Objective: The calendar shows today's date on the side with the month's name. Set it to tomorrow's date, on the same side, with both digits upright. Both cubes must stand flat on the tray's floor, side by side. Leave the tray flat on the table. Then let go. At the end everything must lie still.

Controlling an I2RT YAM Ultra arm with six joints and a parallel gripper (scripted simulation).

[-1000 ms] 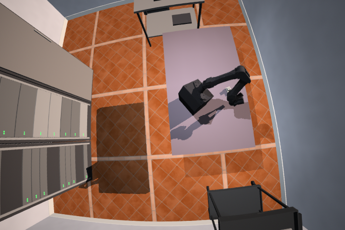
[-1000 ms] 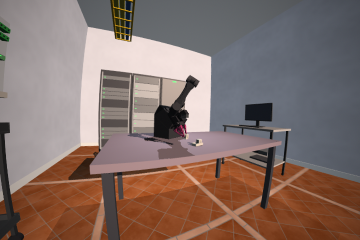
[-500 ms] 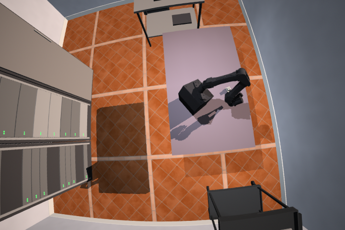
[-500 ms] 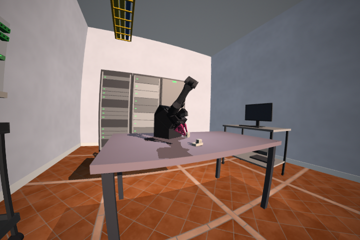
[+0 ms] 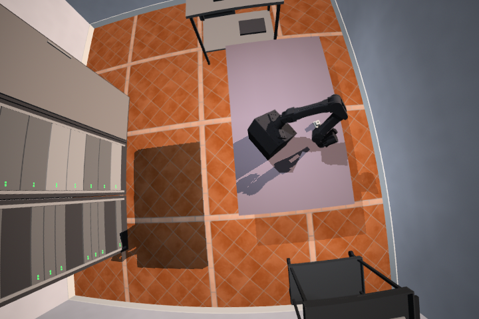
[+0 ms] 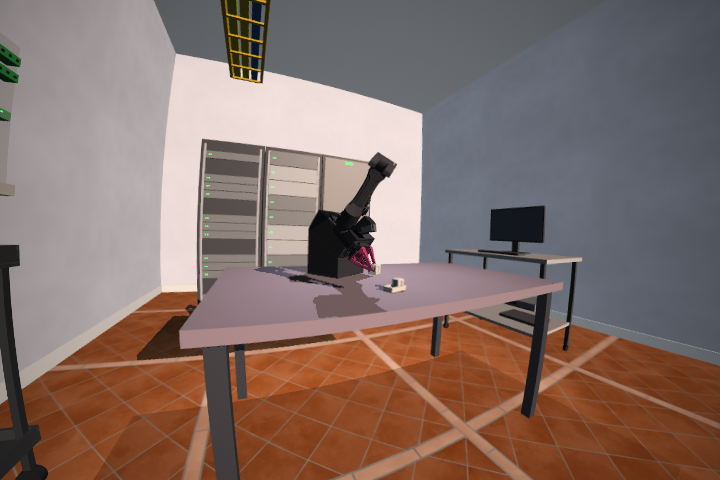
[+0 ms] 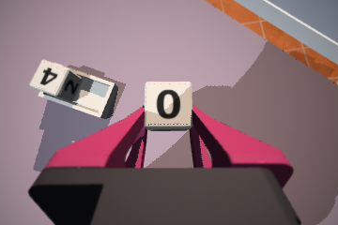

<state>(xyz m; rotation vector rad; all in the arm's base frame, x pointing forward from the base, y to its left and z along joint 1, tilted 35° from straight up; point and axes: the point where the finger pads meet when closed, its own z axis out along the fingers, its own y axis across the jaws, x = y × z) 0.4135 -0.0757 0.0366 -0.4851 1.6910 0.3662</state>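
My gripper is now 11 cm to the right of the cream tray, 8 cm above it and 3 cm past it. The rest, counted from my hand: cream digit cube (1 cm to the left, 1 cm ahead).
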